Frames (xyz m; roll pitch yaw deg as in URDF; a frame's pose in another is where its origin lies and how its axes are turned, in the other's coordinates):
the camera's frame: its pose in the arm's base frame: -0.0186 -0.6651 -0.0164 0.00 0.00 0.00
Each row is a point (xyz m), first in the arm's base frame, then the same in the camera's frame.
Working: the arm's base frame: its pose in the camera's frame: 0.0186 0.6651 0.0164 0.00 0.00 0.00

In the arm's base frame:
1: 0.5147 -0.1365 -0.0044
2: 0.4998 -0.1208 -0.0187
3: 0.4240 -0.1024 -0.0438
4: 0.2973 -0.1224 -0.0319
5: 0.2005 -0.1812 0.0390
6: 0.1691 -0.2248 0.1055
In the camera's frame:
1: 0.5333 0.5286 0.0120
2: 0.5184 0.5443 -0.0023
3: 0.4426 0.5627 -0.0274
4: 0.3159 0.5427 -0.0155
5: 0.2191 0.4839 0.0554
6: 0.1877 0.4403 0.1219

